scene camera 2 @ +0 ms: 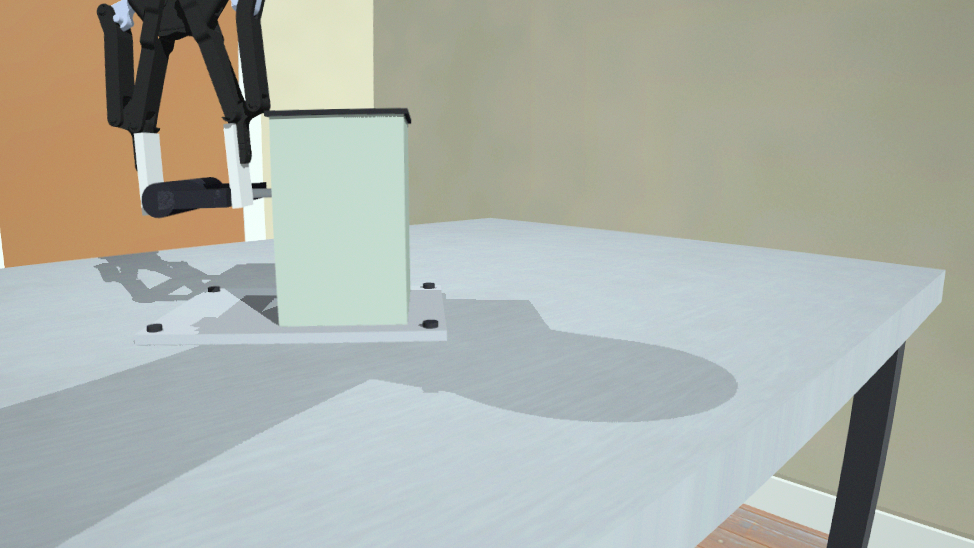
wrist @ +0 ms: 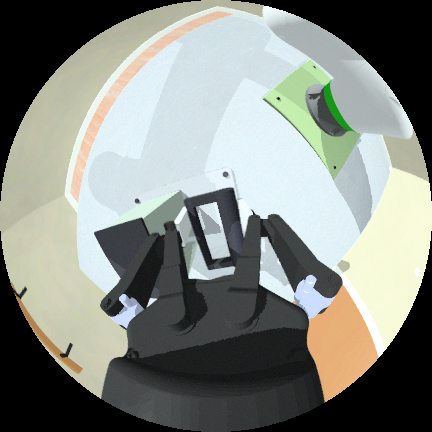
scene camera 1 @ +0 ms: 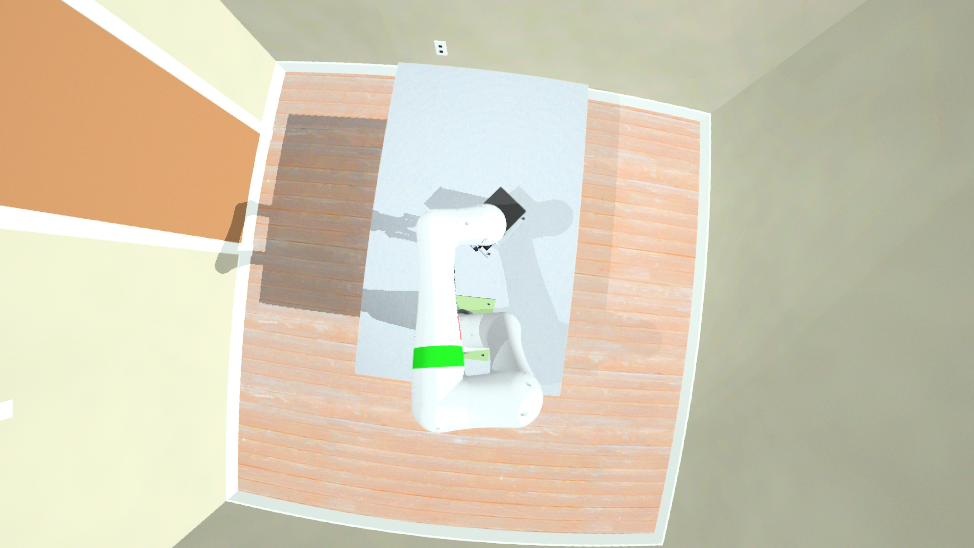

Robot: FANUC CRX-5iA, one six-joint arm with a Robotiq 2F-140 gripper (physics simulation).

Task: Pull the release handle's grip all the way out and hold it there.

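The release handle is a pale green box (scene camera 2: 340, 218) (wrist: 162, 212) with a black top (scene camera 1: 505, 205) (wrist: 120, 245), on a light base plate (scene camera 2: 292, 336) (wrist: 200, 181). Its dark, frame-shaped grip (scene camera 2: 160, 199) (wrist: 229, 220) sticks out level from one side of the box, above the plate. A short piece of grey rod (scene camera 2: 262, 193) shows between grip and box. My gripper (scene camera 2: 194, 194) (wrist: 213, 210) points down and is shut on the grip, one white fingertip at its outer bar, the other on the side toward the box. In scene camera 1 the arm hides most of the grip and fingers.
The box stands on a pale table (scene camera 1: 476, 122) (scene camera 2: 681, 272) (wrist: 280, 165). The box's upper edge is close beside the near finger. Black bolt heads stand at the plate's corners. My arm (scene camera 1: 435, 293) rises from a green mounting plate (scene camera 1: 476, 303) (wrist: 295, 100) on the same table.
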